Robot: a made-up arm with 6 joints. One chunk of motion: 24 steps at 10 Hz.
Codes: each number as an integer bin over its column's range. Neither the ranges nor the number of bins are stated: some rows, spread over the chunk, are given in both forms.
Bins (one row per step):
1: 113 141 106 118 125 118
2: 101 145 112 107 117 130
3: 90 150 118 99 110 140
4: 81 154 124 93 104 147
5: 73 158 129 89 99 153
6: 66 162 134 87 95 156
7: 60 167 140 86 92 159
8: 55 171 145 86 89 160
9: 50 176 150 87 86 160
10: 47 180 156 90 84 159
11: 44 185 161 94 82 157
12: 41 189 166 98 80 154
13: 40 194 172 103 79 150
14: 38 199 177 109 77 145
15: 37 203 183 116 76 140
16: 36 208 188 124 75 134
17: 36 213 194 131 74 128
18: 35 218 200 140 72 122
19: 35 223 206 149 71 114
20: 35 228 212 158 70 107
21: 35 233 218 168 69 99
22: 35 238 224 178 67 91
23: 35 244 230 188 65 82
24: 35 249 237 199 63 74
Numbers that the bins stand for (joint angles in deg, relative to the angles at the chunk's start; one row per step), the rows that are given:
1: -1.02 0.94 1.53 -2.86 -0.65 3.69
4: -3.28 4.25 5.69 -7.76 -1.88 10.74
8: -5.12 8.59 10.55 -9.14 -2.76 13.90
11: -5.89 12.16 14.25 -7.57 -3.18 13.17
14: -6.32 15.73 17.95 -4.63 -3.47 10.25
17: -6.46 19.29 21.89 -0.31 -3.65 6.12
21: -6.53 24.39 27.44 6.94 -3.94 -0.93
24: -6.53 28.47 31.84 13.02 -4.29 -7.01
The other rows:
2: -1.87 1.96 2.91 -5.02 -1.12 6.61
3: -2.65 3.24 4.30 -6.59 -1.53 9.04
5: -3.85 5.27 6.85 -8.55 -2.18 12.20
6: -4.34 6.29 8.00 -8.94 -2.41 12.93
7: -4.76 7.57 9.39 -9.14 -2.59 13.66
9: -5.47 9.86 11.71 -8.94 -2.94 13.90
10: -5.68 10.88 13.09 -8.35 -3.06 13.66
12: -6.11 13.18 15.41 -6.78 -3.29 12.44
13: -6.18 14.45 16.80 -5.80 -3.35 11.47
15: -6.39 16.75 19.34 -3.25 -3.53 9.04
16: -6.46 18.02 20.50 -1.69 -3.59 7.58
18: -6.53 20.57 23.27 1.45 -3.76 4.66
19: -6.53 21.84 24.66 3.22 -3.82 2.72
20: -6.53 23.12 26.05 4.98 -3.88 1.02
22: -6.53 25.67 28.83 8.90 -4.06 -2.87
23: -6.53 27.20 30.22 10.86 -4.18 -5.06

